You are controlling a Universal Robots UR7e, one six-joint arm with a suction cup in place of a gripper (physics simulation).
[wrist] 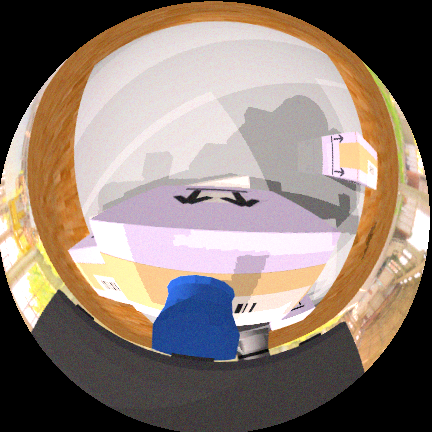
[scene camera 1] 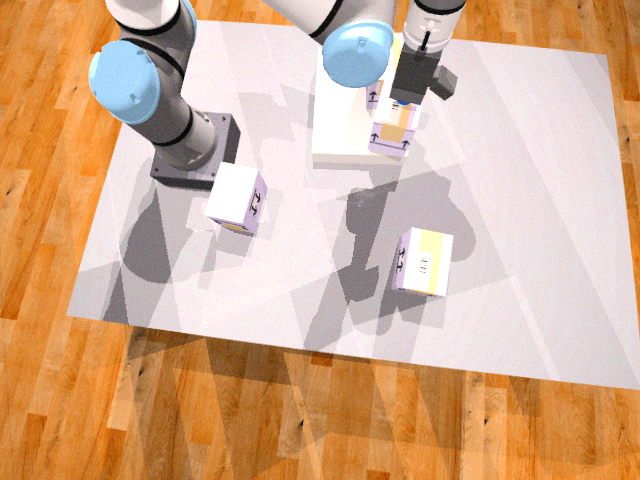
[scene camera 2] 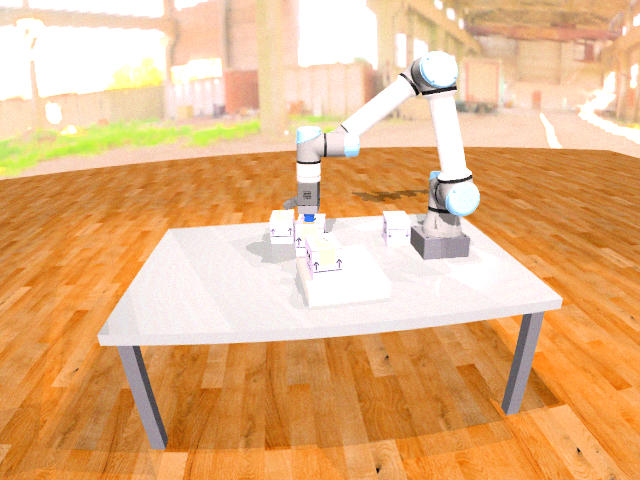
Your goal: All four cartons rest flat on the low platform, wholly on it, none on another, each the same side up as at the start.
Labels:
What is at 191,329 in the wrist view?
My suction cup.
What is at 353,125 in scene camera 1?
A low white platform.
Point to a low white platform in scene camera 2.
363,280

